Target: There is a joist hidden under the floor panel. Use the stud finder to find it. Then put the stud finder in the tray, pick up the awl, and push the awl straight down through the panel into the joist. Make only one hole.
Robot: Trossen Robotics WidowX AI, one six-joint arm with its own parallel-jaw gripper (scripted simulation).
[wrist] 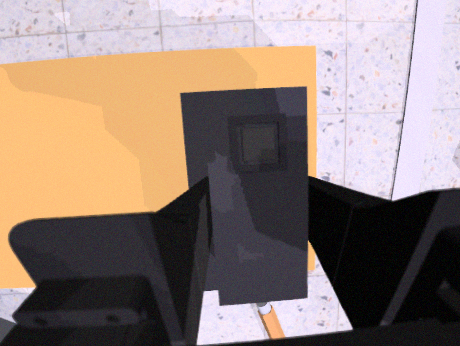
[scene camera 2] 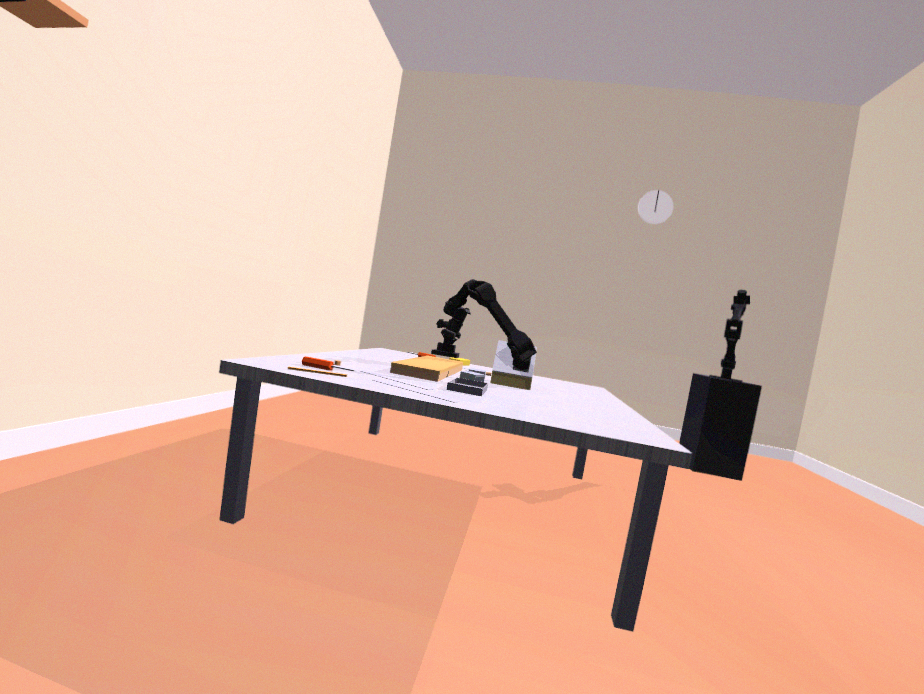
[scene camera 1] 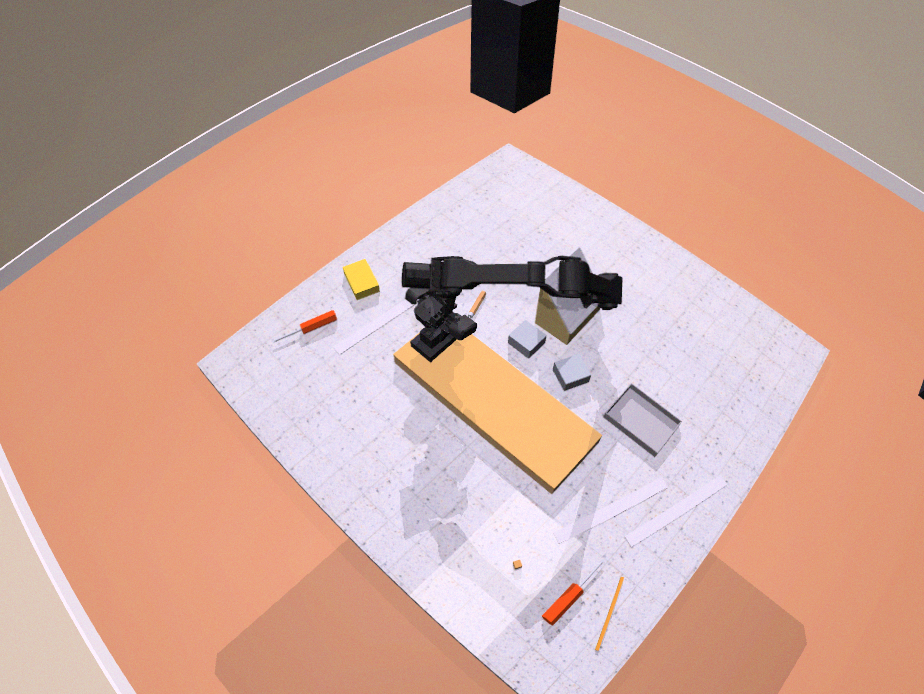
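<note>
My gripper (scene camera 1: 434,336) (wrist: 249,181) is visible. Yellow block (scene camera 1: 361,280) present; in the wrist view the block is out of frame. Grey tray (scene camera 1: 641,418) also visible.
</note>
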